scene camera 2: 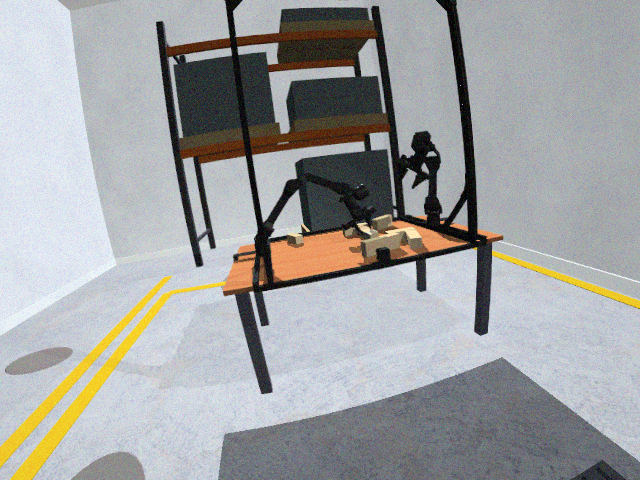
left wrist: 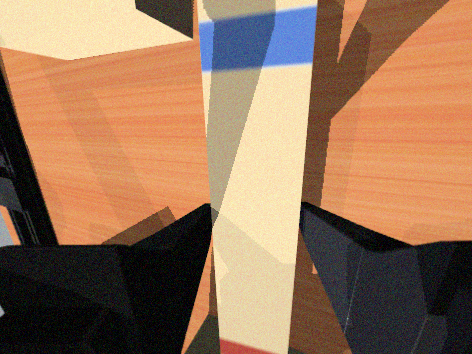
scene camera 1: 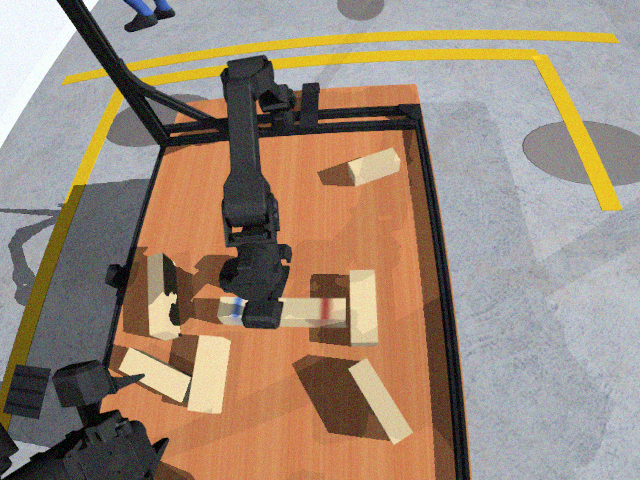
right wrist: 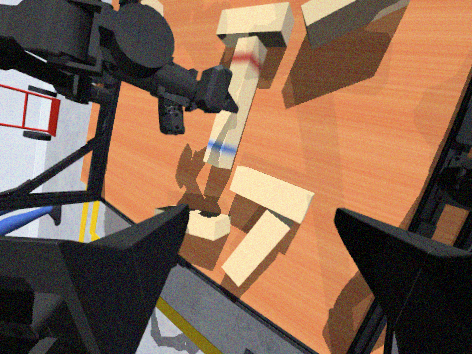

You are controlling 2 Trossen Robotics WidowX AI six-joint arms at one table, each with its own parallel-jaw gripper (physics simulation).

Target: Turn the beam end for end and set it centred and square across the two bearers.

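Where they show: left gripper, fingertip midpoint: point(scene camera 2: 367, 231) point(left wrist: 254, 210) point(right wrist: 230, 110); right gripper, fingertip midpoint: point(scene camera 2: 405, 185) point(scene camera 1: 154, 407) point(right wrist: 261, 212); left arm's base, link origin: point(scene camera 1: 283, 121) point(right wrist: 106, 98); right arm's base, link origin: point(scene camera 2: 434, 224).
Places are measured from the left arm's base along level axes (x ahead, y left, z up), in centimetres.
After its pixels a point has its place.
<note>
The pale beam point(scene camera 1: 305, 312) {x 54.1, y 8.9, z 3.0 cm} point(left wrist: 255, 150) {x 53.0, y -0.9, z 3.0 cm} point(right wrist: 242, 92) {x 55.5, y 6.4, z 2.4 cm} has a blue band and a red band. In scene camera 1 its blue end points left and its red end lies close to a pale block point(scene camera 1: 363, 307) {x 53.2, y 20.0, z 2.8 cm} point(right wrist: 255, 22) {x 54.3, y 19.3, z 2.8 cm}; contact is unclear. Another pale block point(scene camera 1: 156, 304) {x 53.2, y -22.5, z 4.4 cm} point(right wrist: 210, 226) {x 58.0, y -20.4, z 4.4 cm} stands beyond the blue end. These two blocks look like the bearers, but nothing marks them. My left gripper point(scene camera 1: 262, 314) {x 53.5, y 2.7, z 1.7 cm} point(left wrist: 254, 210) {x 53.5, y 2.7, z 1.7 cm} is shut on the beam between the bands. Its height above the table is unclear. My right gripper point(scene camera 1: 154, 409) {x 72.5, y -7.4, z 23.5 cm} point(right wrist: 261, 212) {x 72.5, y -7.4, z 23.5 cm} is open, raised and away from the beam.
Pale blocks point(scene camera 1: 209, 374) {x 66.4, y -9.3, z 2.8 cm} point(scene camera 1: 155, 374) {x 67.2, y -20.8, z 2.8 cm} lie together at lower left in scene camera 1. Another block point(scene camera 1: 381, 400) {x 70.2, y 22.7, z 4.4 cm} stands at lower right, and a small block point(scene camera 1: 374, 166) {x 19.4, y 23.9, z 2.5 cm} lies at upper right. A black rail point(scene camera 1: 444, 273) {x 45.5, y 37.2, z -0.4 cm} borders the table.
</note>
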